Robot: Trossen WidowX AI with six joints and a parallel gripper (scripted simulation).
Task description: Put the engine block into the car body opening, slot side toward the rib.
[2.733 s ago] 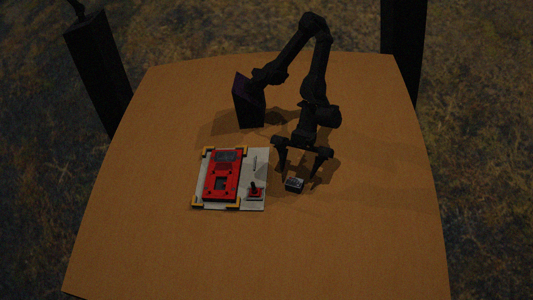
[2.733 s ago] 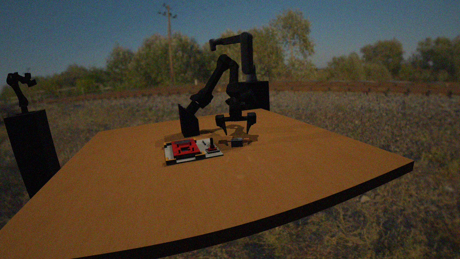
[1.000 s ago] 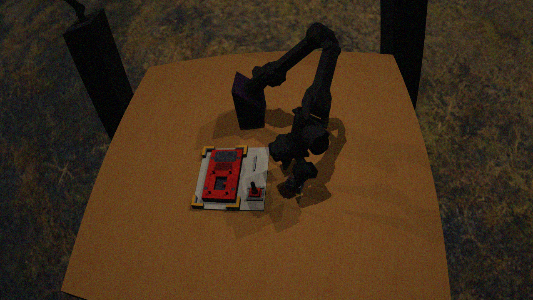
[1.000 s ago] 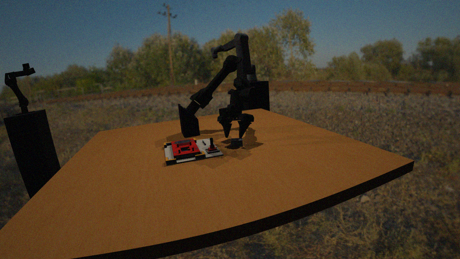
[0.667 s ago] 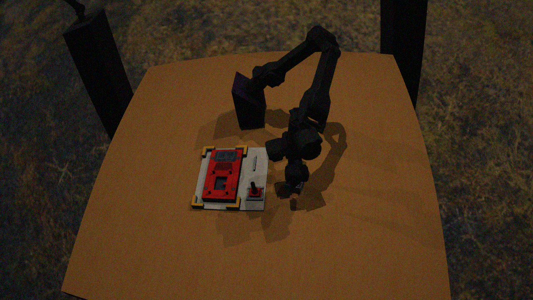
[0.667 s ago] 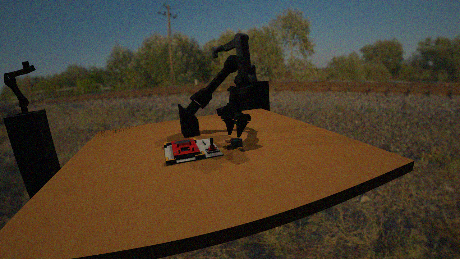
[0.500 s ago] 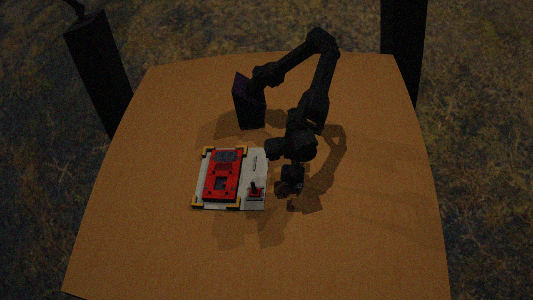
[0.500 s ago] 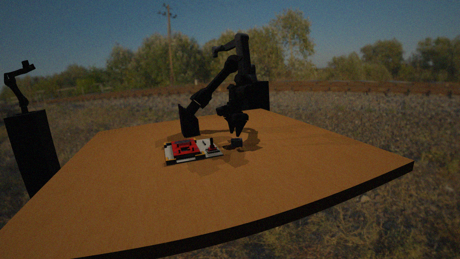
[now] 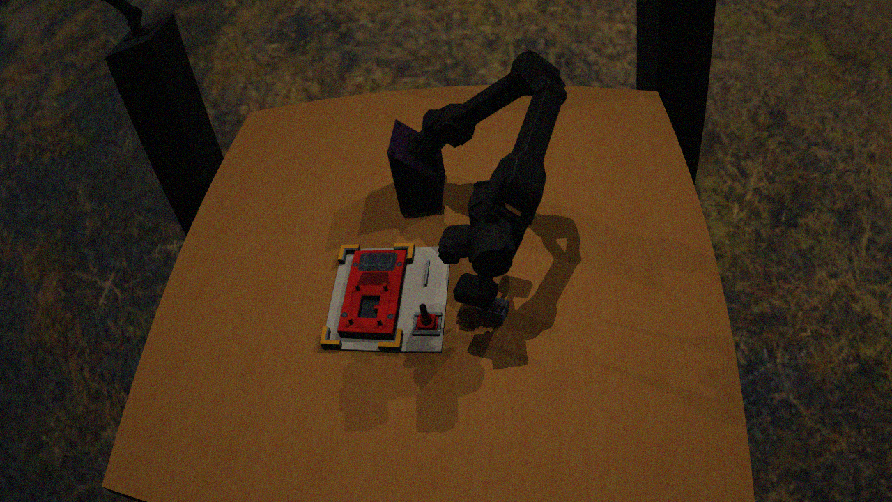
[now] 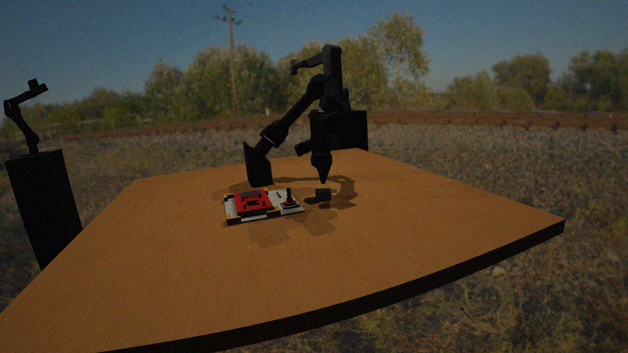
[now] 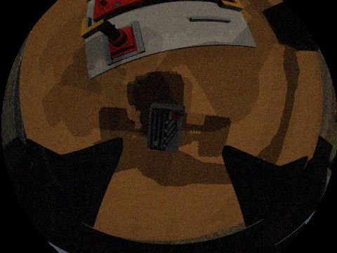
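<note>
My gripper tip is 10 mm short of the engine block, 10 mm to the left of it and 50 mm above it.
</note>
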